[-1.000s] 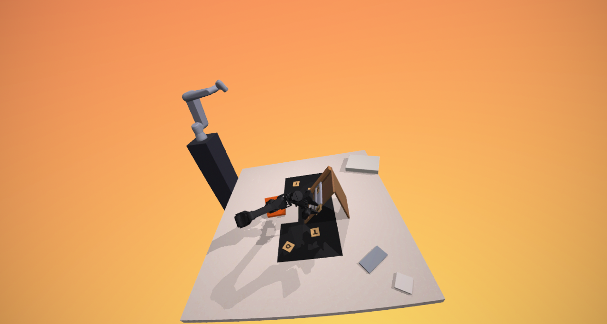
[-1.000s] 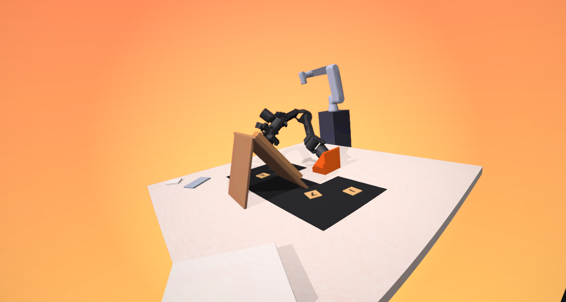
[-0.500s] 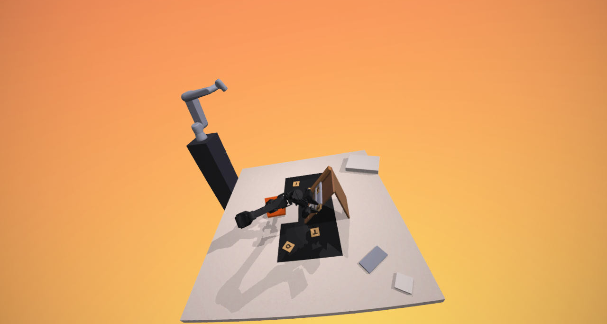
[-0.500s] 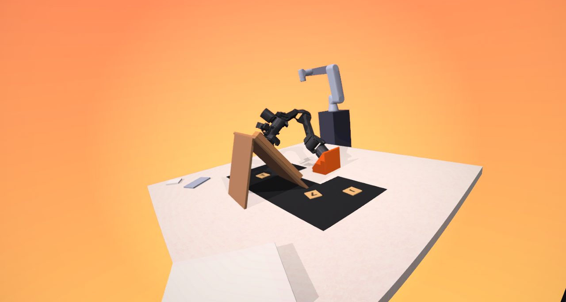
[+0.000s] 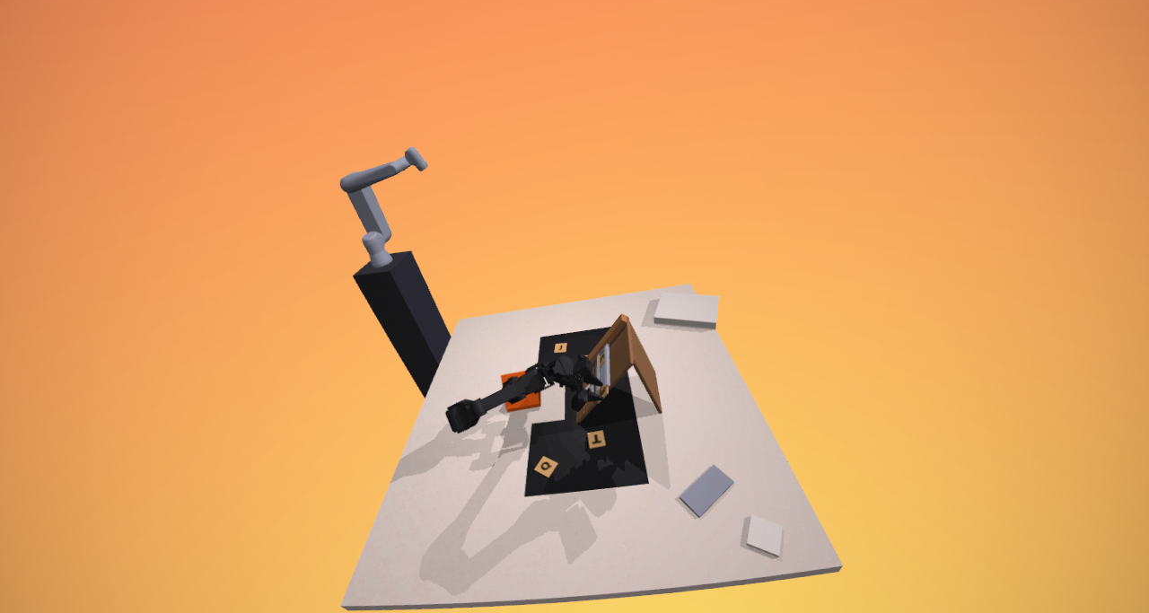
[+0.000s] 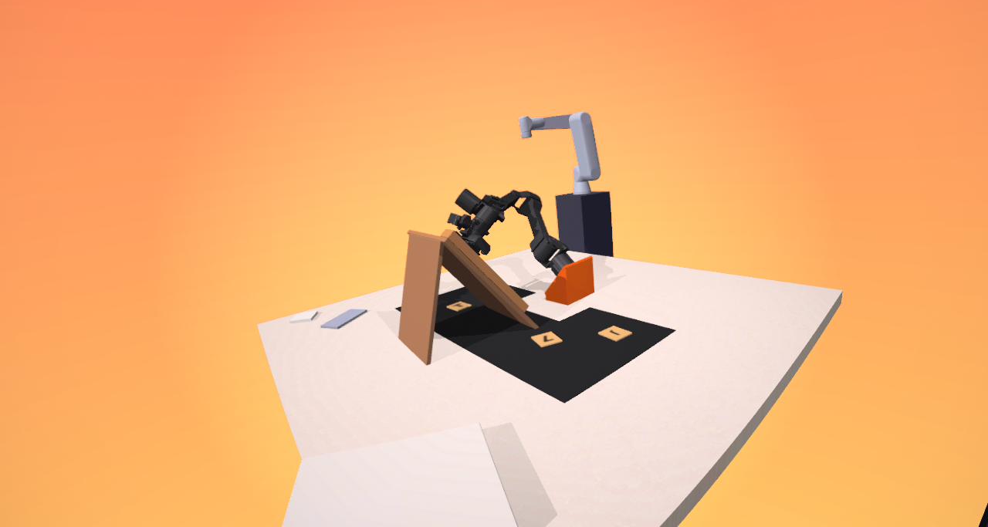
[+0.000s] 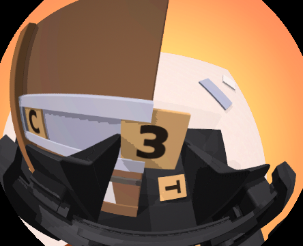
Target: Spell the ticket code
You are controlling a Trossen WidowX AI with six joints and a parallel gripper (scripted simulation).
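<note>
Now: gripper tip 80 mm to the right of the white ticket, 80 mm above it and 60 mm past it. The rest, counted from my gripper tip: black mat: 160 mm below, 140 mm behind, 130 mm to the left; grey slab: 290 mm ahead, 250 mm to the right, 160 mm below; white square: 410 mm ahead, 370 mm to the right, 160 mm below.
</note>
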